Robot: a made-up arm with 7 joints. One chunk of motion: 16 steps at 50 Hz.
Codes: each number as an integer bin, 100 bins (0 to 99) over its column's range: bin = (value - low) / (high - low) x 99, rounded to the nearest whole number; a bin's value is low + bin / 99 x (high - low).
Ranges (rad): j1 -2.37..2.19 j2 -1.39..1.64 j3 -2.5..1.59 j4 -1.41..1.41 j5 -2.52..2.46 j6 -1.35..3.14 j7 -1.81..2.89
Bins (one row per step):
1: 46 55 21 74 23 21 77
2: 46 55 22 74 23 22 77
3: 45 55 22 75 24 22 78
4: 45 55 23 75 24 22 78
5: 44 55 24 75 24 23 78
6: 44 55 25 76 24 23 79
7: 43 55 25 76 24 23 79
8: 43 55 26 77 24 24 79
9: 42 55 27 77 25 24 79
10: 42 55 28 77 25 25 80
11: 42 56 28 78 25 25 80
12: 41 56 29 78 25 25 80
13: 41 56 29 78 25 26 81
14: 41 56 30 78 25 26 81
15: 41 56 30 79 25 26 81
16: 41 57 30 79 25 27 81
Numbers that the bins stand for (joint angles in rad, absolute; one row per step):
1: -0.2512 0.2933 -1.6324 0.6979 -1.3630 -0.3976 1.8456
2: -0.2512 0.2933 -1.5911 0.6979 -1.3630 -0.3522 1.8456
3: -0.2973 0.2933 -1.5911 0.7264 -1.3127 -0.3522 1.8930
4: -0.2973 0.2933 -1.5498 0.7264 -1.3127 -0.3522 1.8930
5: -0.3433 0.2933 -1.5085 0.7264 -1.3127 -0.3069 1.8930
6: -0.3433 0.2933 -1.4672 0.7548 -1.3127 -0.3069 1.9405
7: -0.3894 0.2933 -1.4672 0.7548 -1.3127 -0.3069 1.9405
8: -0.3894 0.2933 -1.4259 0.7833 -1.3127 -0.2615 1.9405
9: -0.4355 0.2933 -1.3845 0.7833 -1.2624 -0.2615 1.9405
10: -0.4355 0.2933 -1.3432 0.7833 -1.2624 -0.2162 1.9880
11: -0.4355 0.3239 -1.3432 0.8118 -1.2624 -0.2162 1.9880
12: -0.4815 0.3239 -1.3019 0.8118 -1.2624 -0.2162 1.9880
13: -0.4815 0.3239 -1.3019 0.8118 -1.2624 -0.1708 2.0355
14: -0.4815 0.3239 -1.2606 0.8118 -1.2624 -0.1708 2.0355
15: -0.4815 0.3239 -1.2606 0.8403 -1.2624 -0.1708 2.0355
16: -0.4815 0.3545 -1.2606 0.8403 -1.2624 -0.1255 2.0355

